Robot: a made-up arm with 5 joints.
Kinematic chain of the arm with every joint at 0, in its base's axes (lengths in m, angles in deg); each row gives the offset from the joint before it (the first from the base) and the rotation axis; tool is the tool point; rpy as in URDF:
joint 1: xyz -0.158 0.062 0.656 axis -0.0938 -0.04 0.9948
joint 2: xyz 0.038 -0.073 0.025 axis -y
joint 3: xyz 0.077 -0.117 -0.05 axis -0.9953 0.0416 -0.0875
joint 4: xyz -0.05 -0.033 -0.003 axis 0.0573 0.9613 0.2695
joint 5: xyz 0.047 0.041 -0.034 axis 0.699 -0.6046 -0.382
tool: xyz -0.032 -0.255 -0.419 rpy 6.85 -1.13 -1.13
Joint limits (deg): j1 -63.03..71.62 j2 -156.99..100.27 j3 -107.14..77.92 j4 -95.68..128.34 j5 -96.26..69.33
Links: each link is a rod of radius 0.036 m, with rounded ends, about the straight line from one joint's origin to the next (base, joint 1, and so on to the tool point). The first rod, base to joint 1, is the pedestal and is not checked.
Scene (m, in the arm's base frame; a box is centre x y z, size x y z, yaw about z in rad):
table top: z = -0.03
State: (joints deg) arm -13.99 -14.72 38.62 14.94 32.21
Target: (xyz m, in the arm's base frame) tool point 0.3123 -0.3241 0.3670
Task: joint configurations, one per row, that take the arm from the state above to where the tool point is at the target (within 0.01 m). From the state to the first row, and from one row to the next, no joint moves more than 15 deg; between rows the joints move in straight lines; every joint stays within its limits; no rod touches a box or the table.
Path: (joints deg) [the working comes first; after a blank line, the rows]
Joints at the target: -14.32 17.11 14.66 -14.30 61.22
Straight joint move there: clear.

1: -14.10 -4.11 30.63 5.19 41.88
2: -14.21 6.50 22.65 -4.55 51.55
3: -14.32 17.11 14.66 -14.30 61.22

